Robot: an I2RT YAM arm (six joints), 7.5 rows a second.
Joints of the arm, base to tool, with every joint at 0 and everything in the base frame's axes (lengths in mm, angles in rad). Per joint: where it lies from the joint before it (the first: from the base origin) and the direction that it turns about. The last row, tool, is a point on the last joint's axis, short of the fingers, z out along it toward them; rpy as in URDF.
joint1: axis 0 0 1 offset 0.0 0.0 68.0
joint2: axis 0 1 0 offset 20.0 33.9 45.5
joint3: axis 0 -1 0 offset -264.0 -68.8 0.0
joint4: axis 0 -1 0 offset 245.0 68.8 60.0
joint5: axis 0 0 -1 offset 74.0 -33.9 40.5
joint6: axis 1 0 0 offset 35.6 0.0 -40.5
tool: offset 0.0 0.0 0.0 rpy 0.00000 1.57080 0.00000
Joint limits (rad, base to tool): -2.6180..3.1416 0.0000..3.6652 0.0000..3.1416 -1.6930..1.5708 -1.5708..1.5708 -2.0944..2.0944
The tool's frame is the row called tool.
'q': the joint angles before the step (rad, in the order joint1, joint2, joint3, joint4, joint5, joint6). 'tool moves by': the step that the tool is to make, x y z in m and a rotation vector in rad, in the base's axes. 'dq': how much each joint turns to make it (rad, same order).
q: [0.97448, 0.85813, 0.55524, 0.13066, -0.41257, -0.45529]
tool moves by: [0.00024, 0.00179, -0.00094, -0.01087, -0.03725, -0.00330]
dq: [0.00646, 0.00838, 0.00036, 0.00496, 0.01601, -0.03777]
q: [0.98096, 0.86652, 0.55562, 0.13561, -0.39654, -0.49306]
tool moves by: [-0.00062, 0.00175, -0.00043, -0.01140, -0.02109, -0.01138]
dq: [0.01145, 0.00535, 0.00266, -0.00304, 0.02670, -0.02098]
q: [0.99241, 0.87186, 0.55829, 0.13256, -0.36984, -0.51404]
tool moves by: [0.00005, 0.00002, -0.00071, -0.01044, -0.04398, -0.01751]
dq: [0.00458, -0.00117, -0.00342, 0.00339, 0.02938, -0.04044]
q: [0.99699, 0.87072, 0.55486, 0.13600, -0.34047, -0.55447]
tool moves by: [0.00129, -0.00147, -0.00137, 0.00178, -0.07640, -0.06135]
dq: [0.00306, -0.00761, -0.01867, 0.03776, 0.07402, -0.05417]
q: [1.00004, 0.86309, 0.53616, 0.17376, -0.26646, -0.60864]
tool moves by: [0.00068, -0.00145, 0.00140, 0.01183, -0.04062, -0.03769]
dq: [0.00039, -0.00803, -0.00801, 0.02631, 0.04159, -0.02290]
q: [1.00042, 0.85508, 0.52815, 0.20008, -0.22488, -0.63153]
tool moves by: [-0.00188, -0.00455, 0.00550, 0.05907, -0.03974, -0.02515]
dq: [0.00001, -0.03050, -0.01791, 0.05875, 0.02519, 0.00076]
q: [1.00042, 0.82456, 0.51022, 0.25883, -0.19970, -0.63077]
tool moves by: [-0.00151, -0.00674, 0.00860, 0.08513, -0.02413, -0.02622]
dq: [-0.00916, -0.03736, -0.01484, 0.06714, 0.01678, 0.02670]
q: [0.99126, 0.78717, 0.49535, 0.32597, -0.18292, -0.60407]
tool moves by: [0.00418, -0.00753, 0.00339, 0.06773, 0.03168, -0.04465]
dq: [-0.03811, -0.02134, -0.01337, 0.04161, 0.01034, 0.06485]
